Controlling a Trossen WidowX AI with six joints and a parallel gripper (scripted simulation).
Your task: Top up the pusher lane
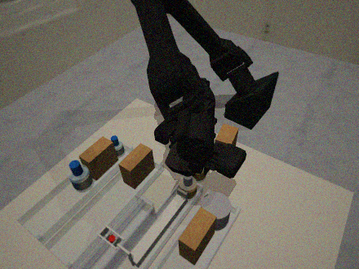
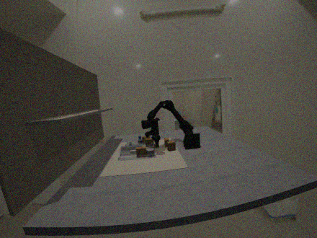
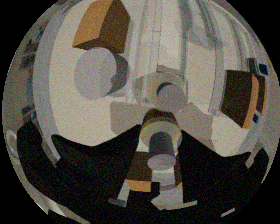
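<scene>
My gripper tip is 70 mm to the right of the grey cylinder, 60 mm short of it and 30 mm above it. Also, from my gripper tip: red button 220 mm ahead, 60 mm to the right, 20 mm above; then clear lane rack 180 mm ahead, 40 mm to the right, 40 mm below.
</scene>
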